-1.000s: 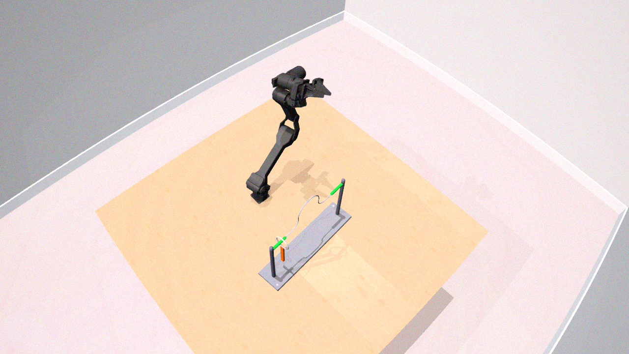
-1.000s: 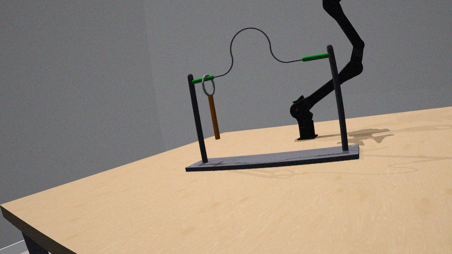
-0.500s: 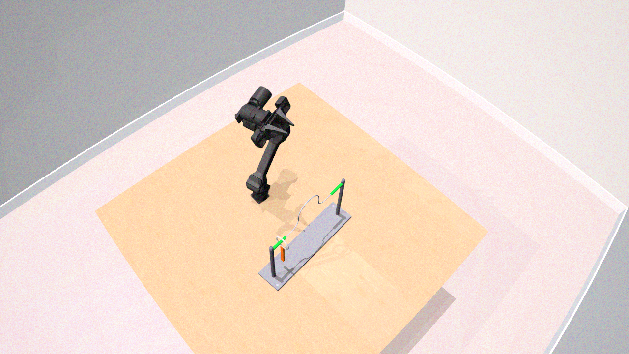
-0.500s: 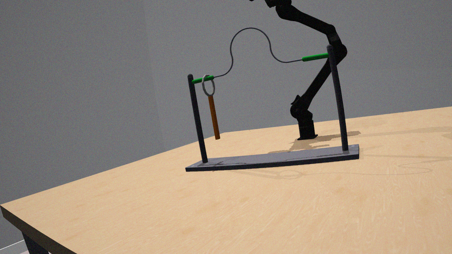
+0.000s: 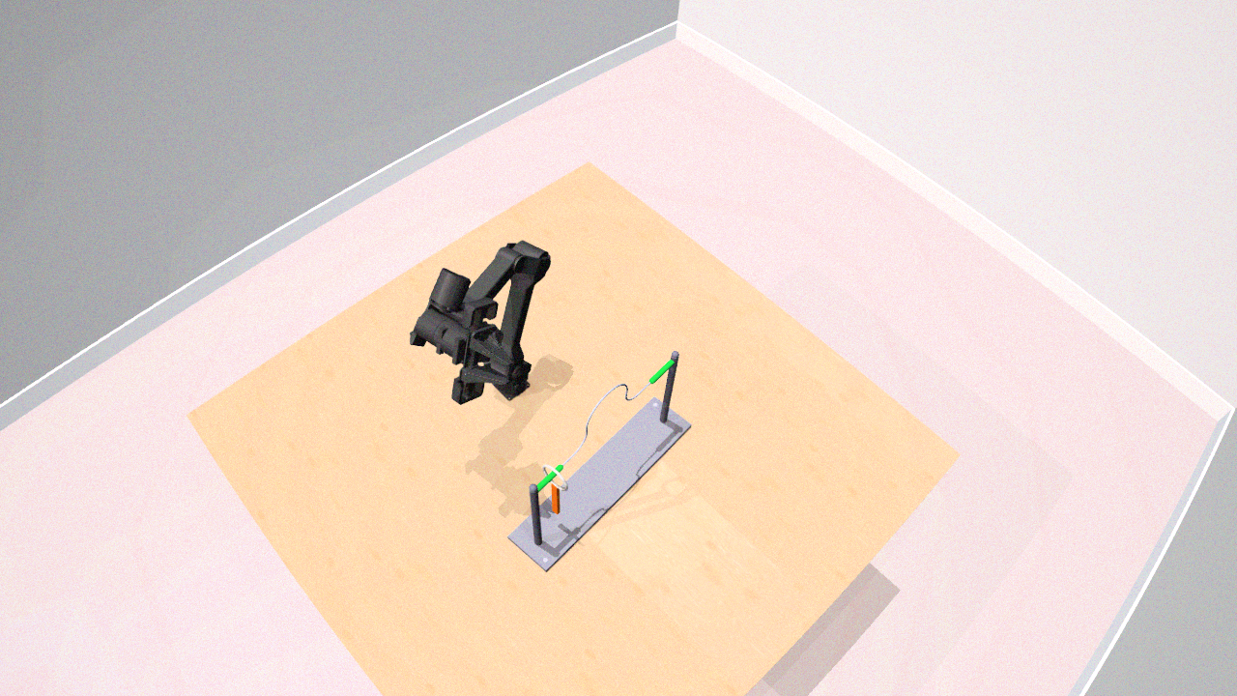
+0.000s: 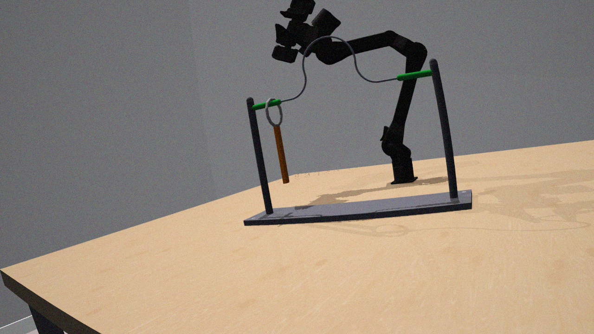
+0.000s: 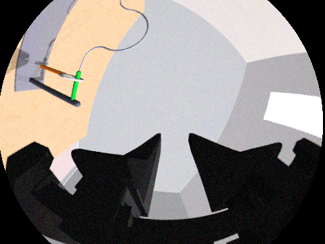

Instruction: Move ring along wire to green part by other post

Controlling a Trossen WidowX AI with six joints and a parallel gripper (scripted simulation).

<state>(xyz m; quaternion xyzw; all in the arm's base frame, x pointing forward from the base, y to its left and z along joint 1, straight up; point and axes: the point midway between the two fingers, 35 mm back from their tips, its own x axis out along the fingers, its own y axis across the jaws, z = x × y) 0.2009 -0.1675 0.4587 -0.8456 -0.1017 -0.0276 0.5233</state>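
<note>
My gripper tip is 100 mm short of the ring with orange handle, 10 mm to the right of it and 280 mm above it.
</note>
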